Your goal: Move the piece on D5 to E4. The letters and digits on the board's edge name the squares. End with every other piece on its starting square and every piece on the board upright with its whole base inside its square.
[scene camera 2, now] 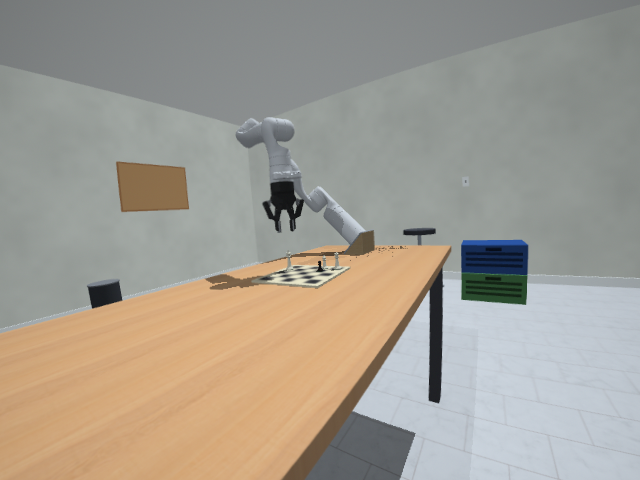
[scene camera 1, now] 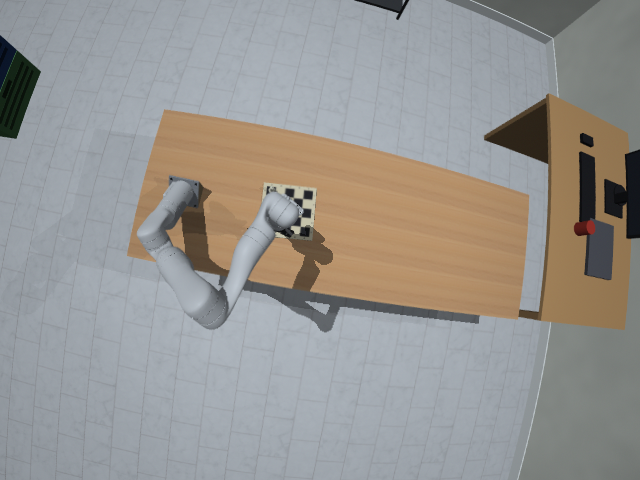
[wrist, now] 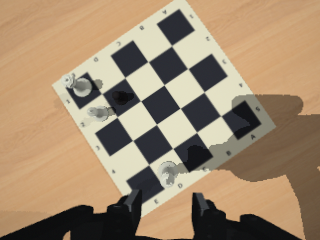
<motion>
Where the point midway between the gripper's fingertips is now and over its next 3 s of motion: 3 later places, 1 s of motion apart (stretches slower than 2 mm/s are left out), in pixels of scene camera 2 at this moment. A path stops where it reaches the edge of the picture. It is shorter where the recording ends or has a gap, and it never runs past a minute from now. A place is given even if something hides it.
My gripper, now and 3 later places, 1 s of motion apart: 286, 231; 286, 238; 287, 247; 288, 259
</motion>
